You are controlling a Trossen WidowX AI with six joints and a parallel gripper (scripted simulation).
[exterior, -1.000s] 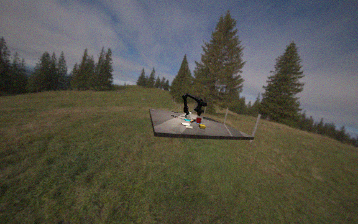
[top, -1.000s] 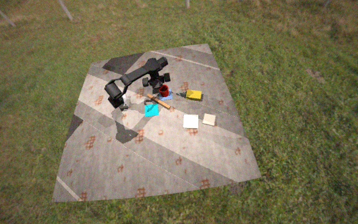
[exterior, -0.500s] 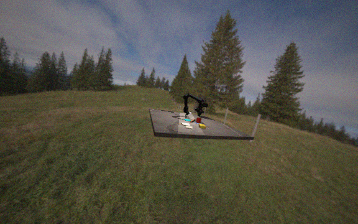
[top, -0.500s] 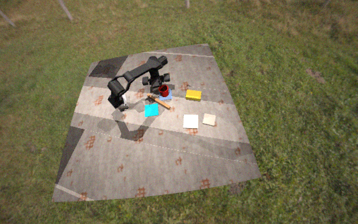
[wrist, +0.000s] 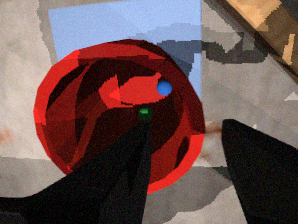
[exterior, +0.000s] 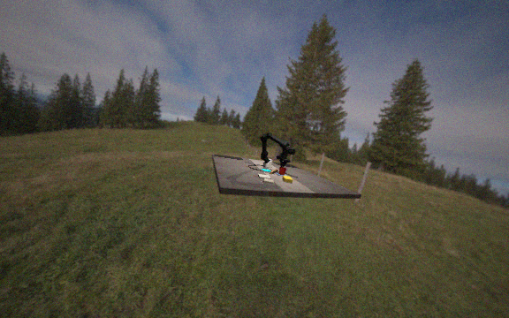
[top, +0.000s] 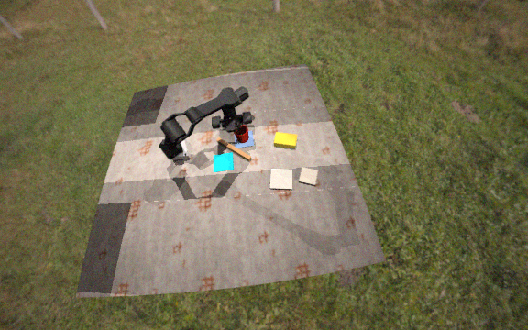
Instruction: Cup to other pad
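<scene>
My gripper tip is 30 mm short of the red cup and 30 mm above it. The rest, counted from my gripper tip: cyan pad (90 mm behind, 130 mm to the right, 80 mm below); then light blue pad (30 mm ahead, 10 mm to the right, 80 mm below); then wooden stick (30 mm behind, 70 mm to the right, 70 mm below).
</scene>
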